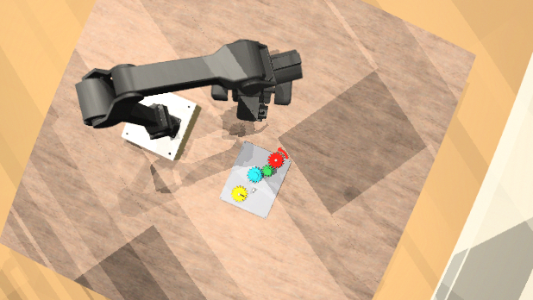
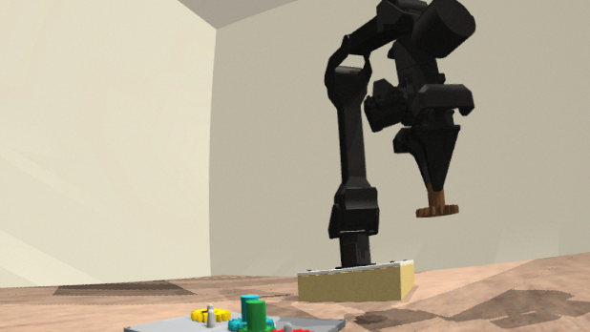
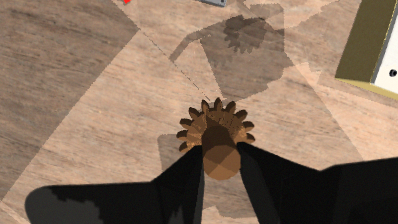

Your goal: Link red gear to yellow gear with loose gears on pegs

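My gripper tip is now 22 cm to the left of the grey board, 15 cm above it and 9 cm short of it. Round my gripper tip: brown gear (1 cm below); then red gear (14 cm to the right, 14 cm below, 13 cm ahead); then red arrow (15 cm below, 14 cm ahead, 11 cm to the right).
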